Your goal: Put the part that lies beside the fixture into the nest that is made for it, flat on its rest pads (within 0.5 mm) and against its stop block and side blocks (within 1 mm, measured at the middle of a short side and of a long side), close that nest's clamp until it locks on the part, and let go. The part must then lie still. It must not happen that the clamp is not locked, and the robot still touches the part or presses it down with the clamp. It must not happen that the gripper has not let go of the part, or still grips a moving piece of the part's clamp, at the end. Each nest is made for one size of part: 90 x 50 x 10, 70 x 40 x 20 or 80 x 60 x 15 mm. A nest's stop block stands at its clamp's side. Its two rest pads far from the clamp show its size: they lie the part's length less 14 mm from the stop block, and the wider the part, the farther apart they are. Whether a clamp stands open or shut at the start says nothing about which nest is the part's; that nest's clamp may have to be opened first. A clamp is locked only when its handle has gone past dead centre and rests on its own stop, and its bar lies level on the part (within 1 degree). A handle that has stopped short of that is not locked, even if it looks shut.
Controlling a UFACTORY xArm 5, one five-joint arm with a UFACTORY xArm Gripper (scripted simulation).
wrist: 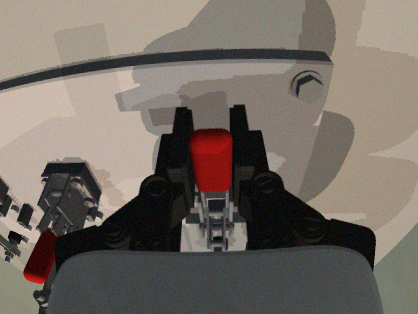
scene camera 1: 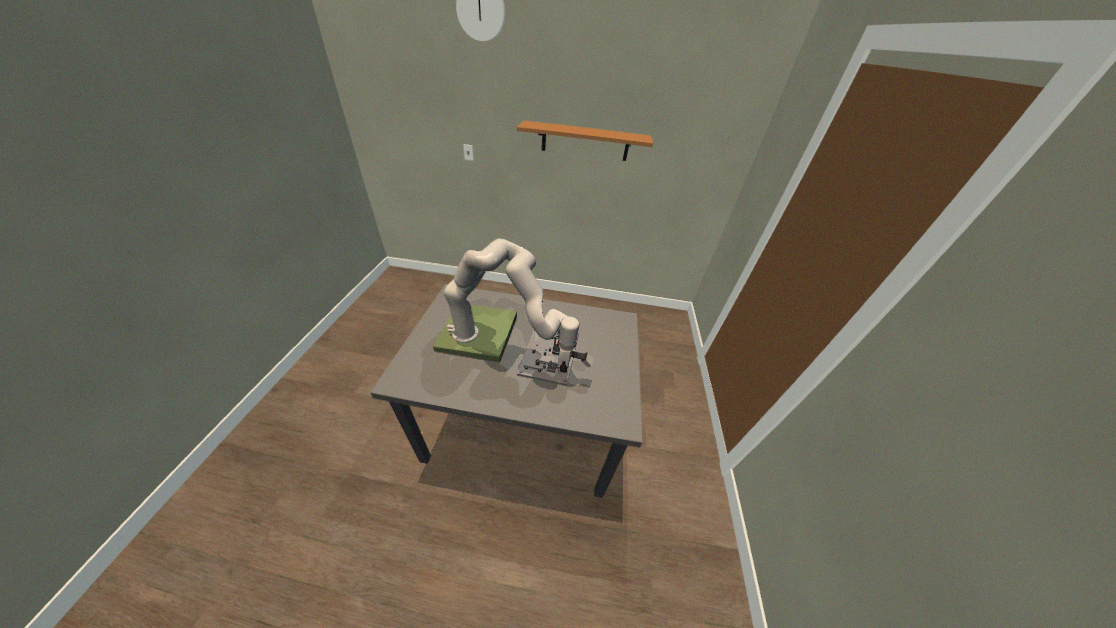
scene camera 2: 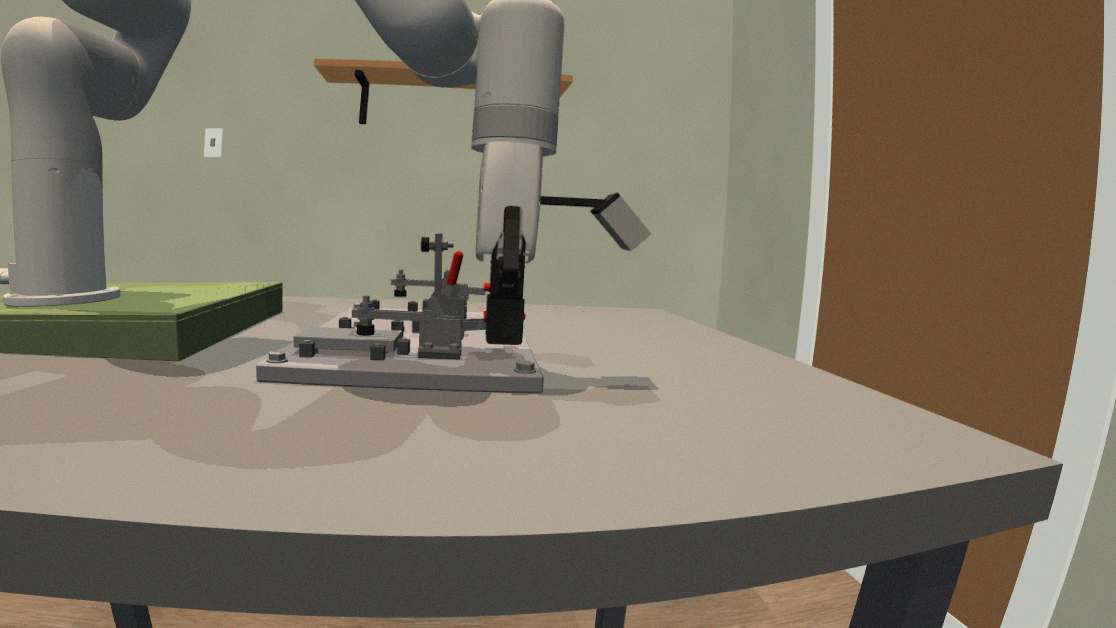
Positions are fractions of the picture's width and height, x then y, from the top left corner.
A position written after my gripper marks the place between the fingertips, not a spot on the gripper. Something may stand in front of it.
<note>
I see my gripper (scene camera 2: 0.45, 0.54), a flat grey part (scene camera 2: 0.29, 0.54), a red clamp handle (wrist: 0.51, 0.48) and a grey fixture plate (scene camera 2: 0.43, 0.59).
The flat grey part is seen too in the wrist view (wrist: 0.57, 0.77). My gripper is seen too in the wrist view (wrist: 0.51, 0.41). The grey fixture plate shows as well in the wrist view (wrist: 0.27, 0.36).
</note>
